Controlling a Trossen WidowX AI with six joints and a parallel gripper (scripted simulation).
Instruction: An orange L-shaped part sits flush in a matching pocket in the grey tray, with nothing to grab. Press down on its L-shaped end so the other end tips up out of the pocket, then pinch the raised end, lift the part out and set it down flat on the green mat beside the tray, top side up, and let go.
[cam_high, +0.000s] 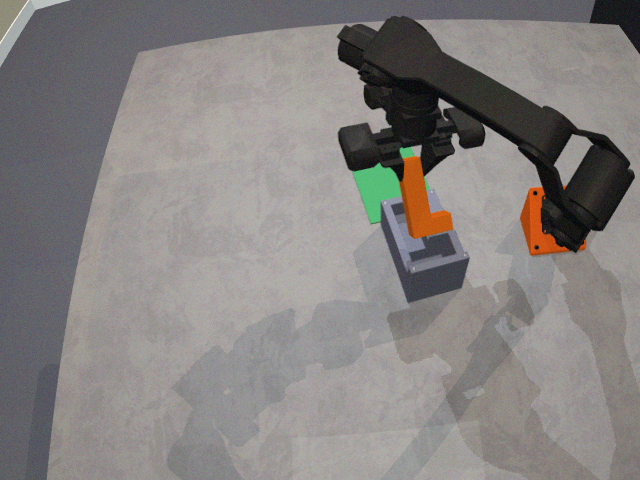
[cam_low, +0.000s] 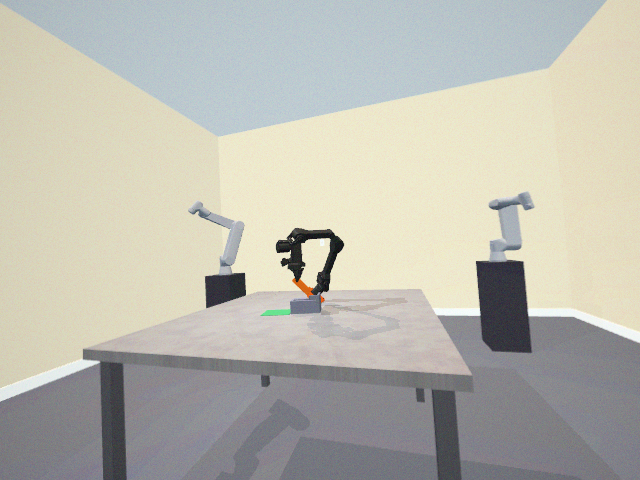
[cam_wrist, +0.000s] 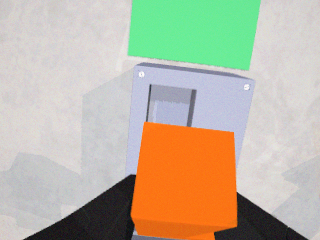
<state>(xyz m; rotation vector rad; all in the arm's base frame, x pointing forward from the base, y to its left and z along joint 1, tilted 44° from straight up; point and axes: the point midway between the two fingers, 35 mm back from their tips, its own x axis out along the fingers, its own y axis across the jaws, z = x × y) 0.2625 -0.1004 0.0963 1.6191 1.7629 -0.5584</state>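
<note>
Now: gripper tip 1 cm short of the green mat, 12 cm to the left of it and 17 cm above it. Round my gripper tip: orange L-shaped part 2 cm behind, 3 cm to the left, 3 cm below.
</note>
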